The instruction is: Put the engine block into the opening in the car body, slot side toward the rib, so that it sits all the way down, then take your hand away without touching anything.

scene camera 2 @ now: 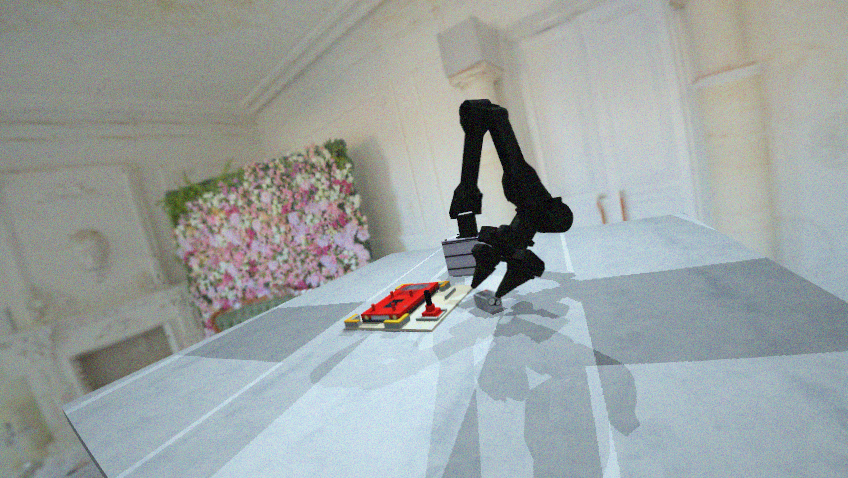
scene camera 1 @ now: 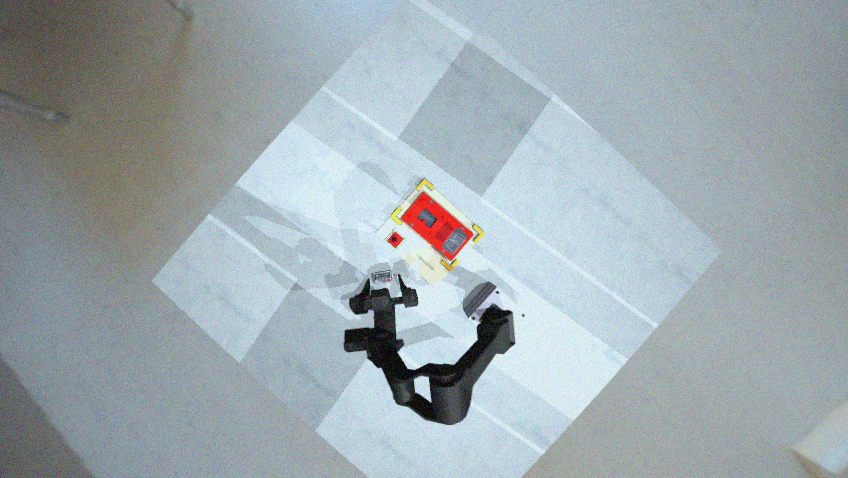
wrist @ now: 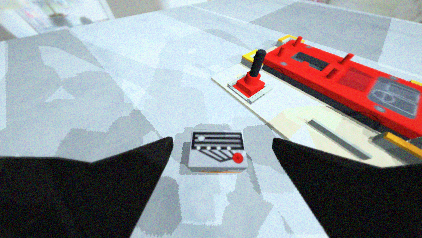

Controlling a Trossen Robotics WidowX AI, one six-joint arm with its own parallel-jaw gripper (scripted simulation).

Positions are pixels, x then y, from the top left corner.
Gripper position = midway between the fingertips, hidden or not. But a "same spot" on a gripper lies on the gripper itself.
My gripper shows in scene camera 2, in scene camera 1 and in the wrist view (222, 142). The same spot on my gripper: (scene camera 1: 365, 292) is (scene camera 2: 507, 269).
